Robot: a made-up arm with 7 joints.
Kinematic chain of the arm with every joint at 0, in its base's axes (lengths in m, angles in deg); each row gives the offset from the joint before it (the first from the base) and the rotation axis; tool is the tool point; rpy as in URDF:
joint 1: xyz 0 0 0.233 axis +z
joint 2: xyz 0 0 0 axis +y
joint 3: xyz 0 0 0.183 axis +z
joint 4: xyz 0.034 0 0 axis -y
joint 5: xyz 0.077 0 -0.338 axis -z
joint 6: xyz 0 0 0 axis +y
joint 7: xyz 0.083 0 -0.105 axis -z
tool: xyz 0 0 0 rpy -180 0 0
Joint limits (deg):
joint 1: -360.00..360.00
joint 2: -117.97..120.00
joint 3: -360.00..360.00
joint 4: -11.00..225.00
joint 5: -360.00..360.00
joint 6: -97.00..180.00
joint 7: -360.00..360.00
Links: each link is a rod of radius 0.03 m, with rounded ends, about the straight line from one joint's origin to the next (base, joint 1, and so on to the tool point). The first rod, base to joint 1, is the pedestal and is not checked.
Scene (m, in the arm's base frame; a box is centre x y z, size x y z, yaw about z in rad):
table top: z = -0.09
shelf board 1: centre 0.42 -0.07 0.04 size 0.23 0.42 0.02 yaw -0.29
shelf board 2: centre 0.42 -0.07 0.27 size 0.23 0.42 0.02 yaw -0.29
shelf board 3: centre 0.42 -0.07 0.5 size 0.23 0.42 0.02 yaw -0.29
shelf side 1: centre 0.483 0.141 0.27 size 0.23 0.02 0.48 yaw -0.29
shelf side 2: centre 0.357 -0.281 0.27 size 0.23 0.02 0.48 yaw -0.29
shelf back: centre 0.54 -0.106 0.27 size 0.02 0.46 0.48 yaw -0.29
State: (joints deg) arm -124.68 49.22 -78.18 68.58 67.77 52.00 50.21
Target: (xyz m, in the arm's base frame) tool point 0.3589 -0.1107 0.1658
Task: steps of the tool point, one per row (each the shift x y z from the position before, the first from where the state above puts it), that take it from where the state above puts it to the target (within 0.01 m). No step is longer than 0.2 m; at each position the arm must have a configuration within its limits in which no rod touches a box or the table.
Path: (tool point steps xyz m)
1: 0.0888 -0.0001 -0.1349
2: 0.1313 0.0453 -0.0576
3: 0.1311 0.0595 0.0363
4: 0.0963 0.0322 0.1137
5: 0.0460 -0.0271 0.1467
6: 0.0600 0.0067 -0.0464
7: 0.0749 -0.0188 -0.0424
8: 0.0787 -0.0503 -0.0328
9: 0.0688 -0.0823 -0.0182
10: 0.0450 -0.1087 -0.0002
11: 0.0098 -0.1236 0.0194

